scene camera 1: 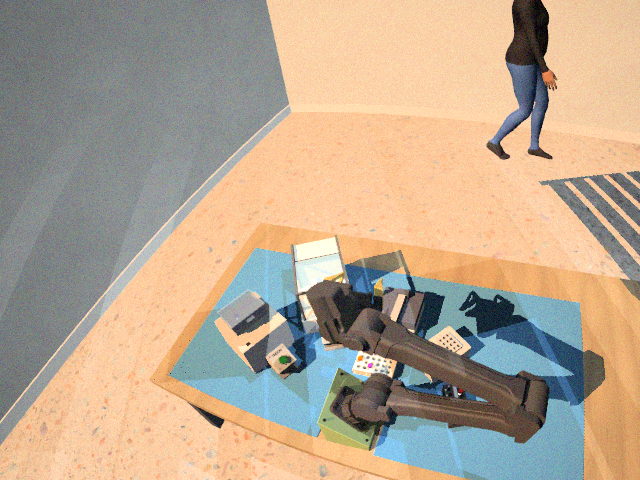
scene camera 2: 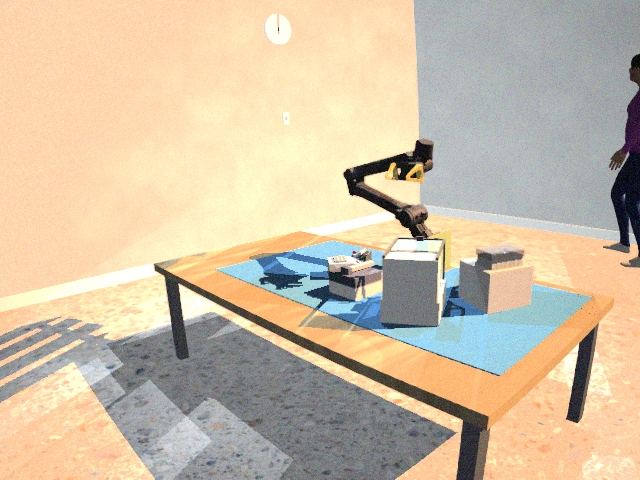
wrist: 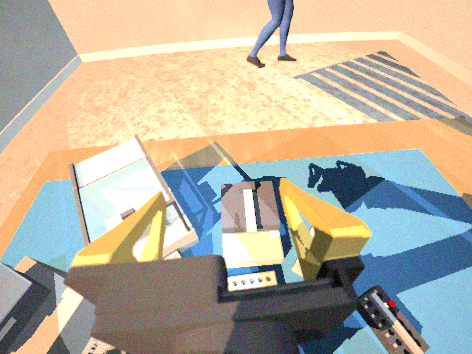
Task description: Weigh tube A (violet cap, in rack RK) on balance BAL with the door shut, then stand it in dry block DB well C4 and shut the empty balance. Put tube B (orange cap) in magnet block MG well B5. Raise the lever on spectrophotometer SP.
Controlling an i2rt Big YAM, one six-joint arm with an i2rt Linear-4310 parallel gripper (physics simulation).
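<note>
My gripper is open and empty, high above the table. The rack holds tube A's violet cap and tube B's orange cap; both caps are hidden in the wrist view. The glass-topped balance stands behind left; its door state is unclear. A pale block with holes, apparently the dry block, is right of the rack. A dark holed block with a red spot, perhaps the magnet block, lies nearer the arm. The spectrophotometer cannot be told surely.
A mauve-topped device with a white bar stands behind the rack. A grey-lidded device with a green knob stands far left. The arm's green base plate is at the front edge.
</note>
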